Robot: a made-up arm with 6 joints. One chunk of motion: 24 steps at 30 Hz.
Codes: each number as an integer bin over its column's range. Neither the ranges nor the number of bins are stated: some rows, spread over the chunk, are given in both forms.
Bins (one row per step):
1: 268 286 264 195 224 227
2: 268 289 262 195 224 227
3: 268 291 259 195 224 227
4: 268 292 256 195 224 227
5: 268 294 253 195 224 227
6: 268 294 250 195 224 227
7: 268 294 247 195 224 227
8: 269 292 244 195 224 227
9: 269 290 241 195 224 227
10: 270 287 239 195 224 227
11: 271 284 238 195 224 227
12: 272 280 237 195 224 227
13: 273 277 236 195 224 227
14: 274 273 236 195 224 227
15: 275 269 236 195 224 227
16: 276 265 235 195 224 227
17: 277 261 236 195 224 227
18: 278 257 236 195 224 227
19: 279 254 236 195 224 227
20: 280 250 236 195 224 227
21: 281 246 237 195 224 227
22: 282 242 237 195 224 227
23: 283 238 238 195 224 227
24: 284 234 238 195 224 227
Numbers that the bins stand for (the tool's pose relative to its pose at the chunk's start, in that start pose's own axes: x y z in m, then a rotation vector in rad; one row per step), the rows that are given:
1: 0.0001 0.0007 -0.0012 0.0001 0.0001 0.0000
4: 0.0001 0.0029 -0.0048 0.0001 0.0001 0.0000
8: 0.0005 0.0029 -0.0102 0.0001 0.0001 0.0000
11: 0.0014 0.0000 -0.0129 0.0001 0.0001 0.0000
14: 0.0026 -0.0038 -0.0138 0.0001 0.0001 0.0000
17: 0.0038 -0.0081 -0.0138 0.0001 0.0001 0.0000
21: 0.0055 -0.0133 -0.0133 0.0001 0.0001 0.0000
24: 0.0067 -0.0176 -0.0129 0.0001 0.0001 0.0000
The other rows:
2: 0.0001 0.0018 -0.0021 0.0001 0.0001 0.0000
3: 0.0001 0.0025 -0.0034 0.0001 0.0001 0.0000
5: 0.0001 0.0036 -0.0061 0.0001 0.0001 0.0000
6: 0.0001 0.0036 -0.0075 0.0001 0.0001 0.0000
7: 0.0001 0.0036 -0.0088 0.0001 0.0001 0.0000
9: 0.0005 0.0022 -0.0115 0.0001 0.0001 0.0000
10: 0.0010 0.0011 -0.0124 0.0001 0.0001 0.0000
12: 0.0018 -0.0014 -0.0133 0.0001 0.0001 0.0000
13: 0.0022 -0.0024 -0.0138 0.0001 0.0001 0.0000
15: 0.0030 -0.0052 -0.0138 0.0001 0.0001 0.0000
16: 0.0034 -0.0067 -0.0142 0.0001 0.0001 0.0000
18: 0.0042 -0.0095 -0.0138 0.0001 0.0001 0.0000
19: 0.0047 -0.0105 -0.0138 0.0001 0.0001 0.0000
20: 0.0051 -0.0119 -0.0138 0.0001 0.0001 0.0000
22: 0.0059 -0.0148 -0.0133 0.0001 0.0001 0.0000
23: 0.0063 -0.0162 -0.0129 0.0001 0.0001 0.0000

